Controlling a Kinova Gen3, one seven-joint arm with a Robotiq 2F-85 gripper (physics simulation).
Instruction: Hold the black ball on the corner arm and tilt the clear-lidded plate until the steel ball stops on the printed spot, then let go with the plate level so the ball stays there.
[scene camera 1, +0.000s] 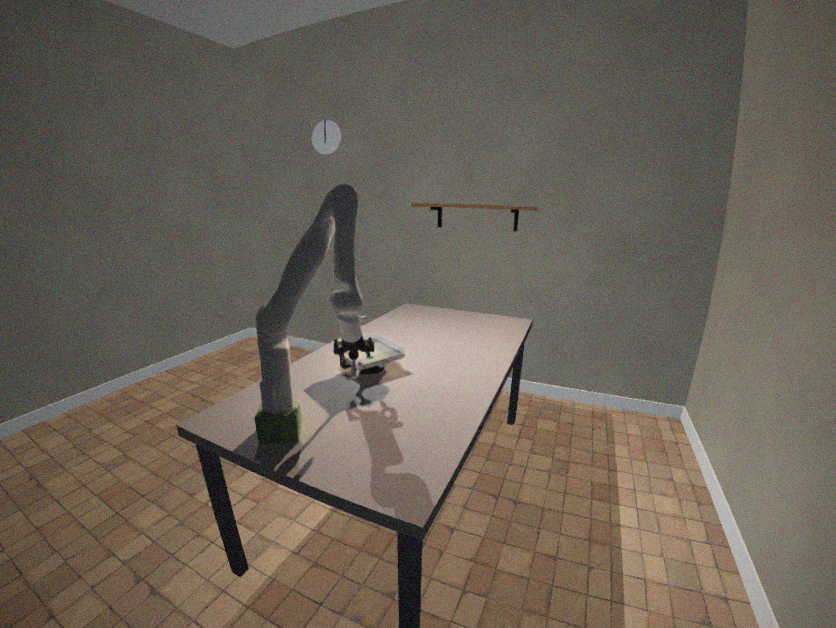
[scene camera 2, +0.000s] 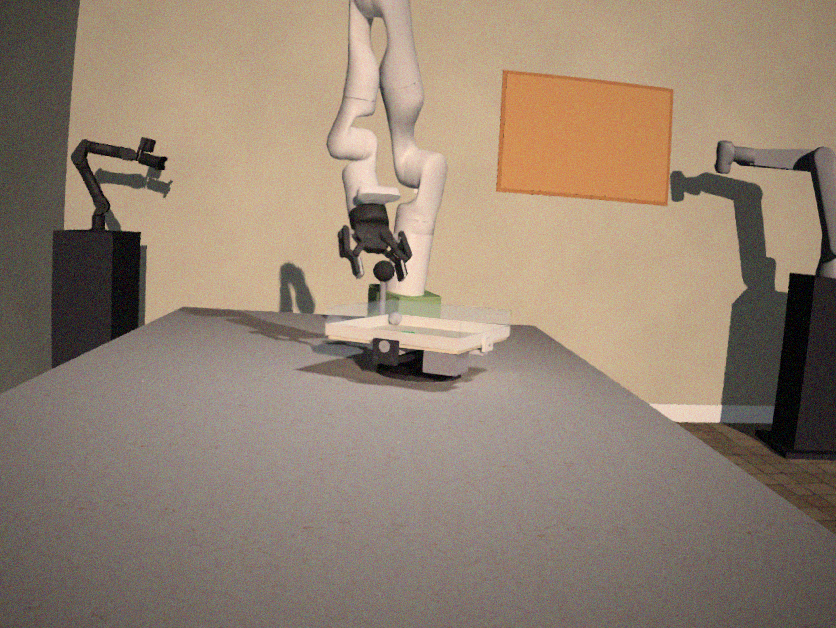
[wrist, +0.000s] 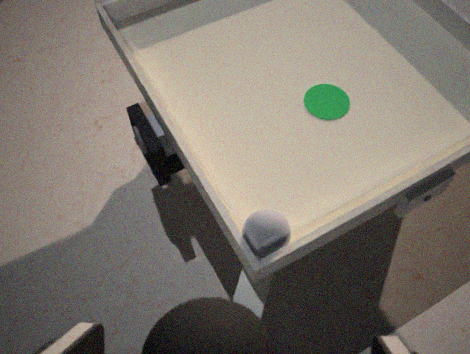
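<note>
The clear-lidded plate (scene camera 2: 432, 342) (wrist: 225, 100) stands on its dark base, tilted a little. The steel ball (scene camera 2: 395, 318) (wrist: 266, 232) rests in the corner nearest the corner arm, away from the green printed spot (scene camera 1: 369, 356) (wrist: 327, 102). The black ball (scene camera 1: 353, 354) (scene camera 2: 383, 271) (wrist: 205, 327) tops the upright rod (scene camera 2: 383, 296) of the corner arm. My gripper (scene camera 2: 381, 277) (wrist: 237, 337) is open, its fingertips spread on either side of the black ball, with visible gaps. In the wrist view the ball's lower part is cut off and it sits nearer the left finger.
The plate stands on a long table (scene camera 1: 439, 378) (scene camera 2: 337, 473), beyond my green base block (scene camera 1: 278, 423). A wall shelf (scene camera 1: 473, 206) and an orange board (scene camera 2: 585, 137) hang on the walls. Two other arms stand on dark pedestals (scene camera 2: 81, 297) (scene camera 2: 807, 365) beyond the table.
</note>
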